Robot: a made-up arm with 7 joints.
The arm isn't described. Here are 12 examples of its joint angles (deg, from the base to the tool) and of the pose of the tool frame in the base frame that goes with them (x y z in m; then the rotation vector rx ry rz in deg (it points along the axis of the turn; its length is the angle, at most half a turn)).
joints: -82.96 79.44 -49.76 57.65 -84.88 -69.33 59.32
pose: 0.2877 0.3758 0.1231 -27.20 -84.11 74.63
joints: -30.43 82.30 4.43 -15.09 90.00 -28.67 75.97
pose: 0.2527 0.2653 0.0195 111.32 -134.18 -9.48
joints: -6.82 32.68 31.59 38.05 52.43 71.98 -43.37
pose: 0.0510 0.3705 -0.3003 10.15 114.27 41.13
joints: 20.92 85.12 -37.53 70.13 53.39 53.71 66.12
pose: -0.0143 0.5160 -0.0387 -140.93 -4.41 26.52
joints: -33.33 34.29 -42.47 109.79 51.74 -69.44 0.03
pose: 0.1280 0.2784 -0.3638 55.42 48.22 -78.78
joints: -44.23 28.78 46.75 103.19 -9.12 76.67 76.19
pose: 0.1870 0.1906 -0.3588 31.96 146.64 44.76
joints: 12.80 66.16 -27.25 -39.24 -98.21 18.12 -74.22
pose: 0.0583 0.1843 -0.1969 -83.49 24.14 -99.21
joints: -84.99 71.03 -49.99 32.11 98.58 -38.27 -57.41
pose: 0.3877 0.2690 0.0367 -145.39 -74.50 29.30
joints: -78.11 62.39 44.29 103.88 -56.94 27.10 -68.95
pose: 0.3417 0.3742 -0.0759 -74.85 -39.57 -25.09
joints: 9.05 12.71 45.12 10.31 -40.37 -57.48 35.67
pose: -0.0030 0.2926 -0.2655 -6.28 -47.18 90.94
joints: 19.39 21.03 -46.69 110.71 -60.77 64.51 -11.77
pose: -0.2934 0.2233 -0.2734 16.75 -153.05 -62.30
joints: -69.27 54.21 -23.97 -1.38 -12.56 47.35 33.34
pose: 0.3840 0.1739 0.0118 47.22 -14.29 33.04
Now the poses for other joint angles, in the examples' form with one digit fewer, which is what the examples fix.
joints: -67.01 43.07 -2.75 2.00 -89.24 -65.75 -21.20
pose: 0.335 0.211 0.053 -45.8 -107.3 -20.6
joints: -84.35 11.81 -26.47 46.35 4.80 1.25 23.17
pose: 0.461 -0.055 -0.036 34.1 -29.8 -1.6
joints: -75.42 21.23 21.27 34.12 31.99 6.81 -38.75
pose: 0.452 0.150 -0.015 36.2 -7.4 -17.1
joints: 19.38 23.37 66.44 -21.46 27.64 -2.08 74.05
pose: -0.026 0.334 -0.136 79.7 -46.2 113.1
